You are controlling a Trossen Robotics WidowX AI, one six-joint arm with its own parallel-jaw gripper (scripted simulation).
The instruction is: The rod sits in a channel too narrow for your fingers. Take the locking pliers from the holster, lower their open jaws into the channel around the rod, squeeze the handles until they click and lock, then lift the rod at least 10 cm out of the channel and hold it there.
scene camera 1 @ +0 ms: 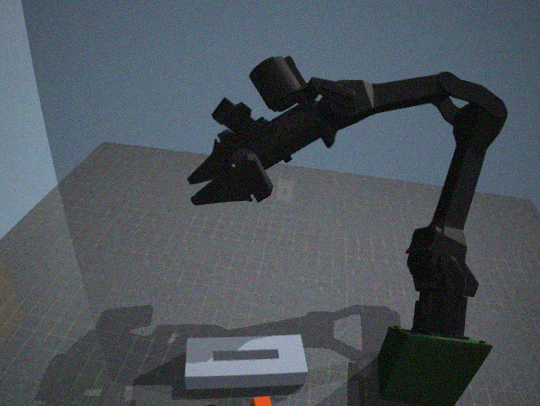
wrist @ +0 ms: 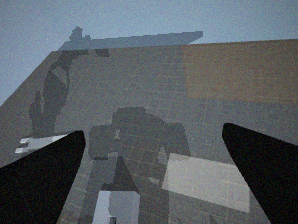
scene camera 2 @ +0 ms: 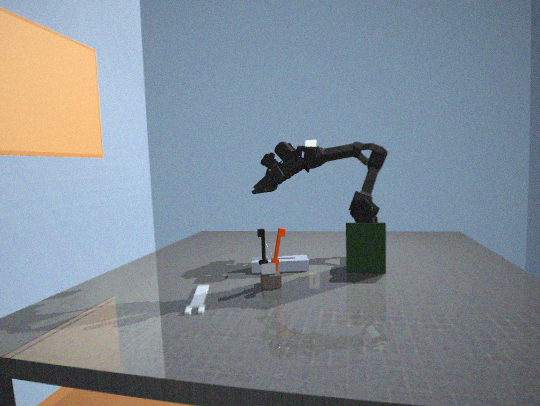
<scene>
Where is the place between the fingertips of my gripper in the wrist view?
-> At 154, 133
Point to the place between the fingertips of my gripper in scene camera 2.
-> At 253, 190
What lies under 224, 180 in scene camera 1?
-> My gripper.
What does my gripper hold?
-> Nothing.
</scene>
